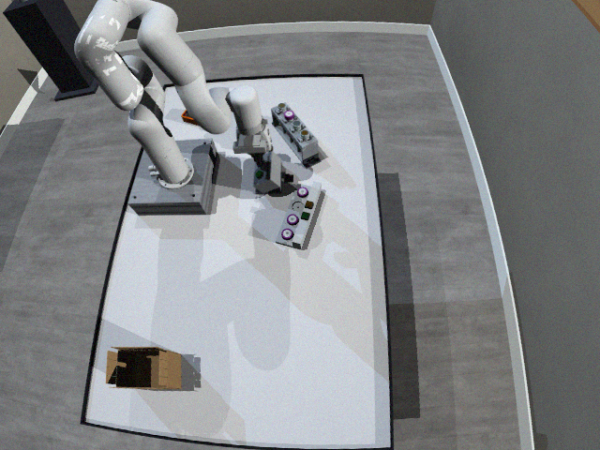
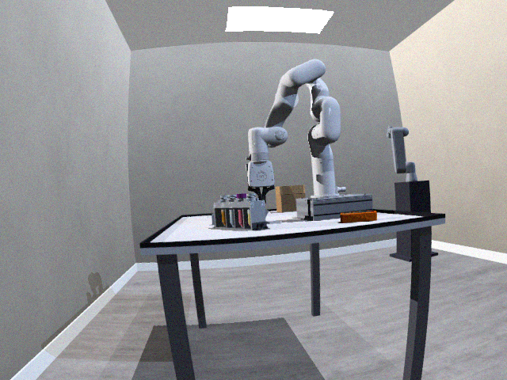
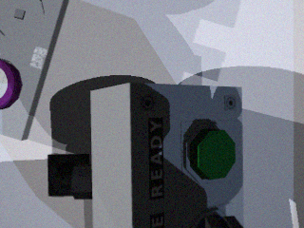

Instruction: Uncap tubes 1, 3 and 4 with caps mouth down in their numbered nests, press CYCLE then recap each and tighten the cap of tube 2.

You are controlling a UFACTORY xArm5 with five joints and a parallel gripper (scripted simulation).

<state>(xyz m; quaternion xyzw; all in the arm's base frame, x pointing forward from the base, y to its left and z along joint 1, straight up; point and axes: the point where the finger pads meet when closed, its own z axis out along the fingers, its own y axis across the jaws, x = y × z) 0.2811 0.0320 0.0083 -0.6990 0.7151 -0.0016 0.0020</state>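
My gripper is now 30 mm above the blue key. From my hand the other things lie so: green key (50 mm to the right, 20 mm below); key housing (20 mm ahead, 20 mm to the right, 40 mm below); cardboard box (300 mm behind, 660 mm to the right, 30 mm below).
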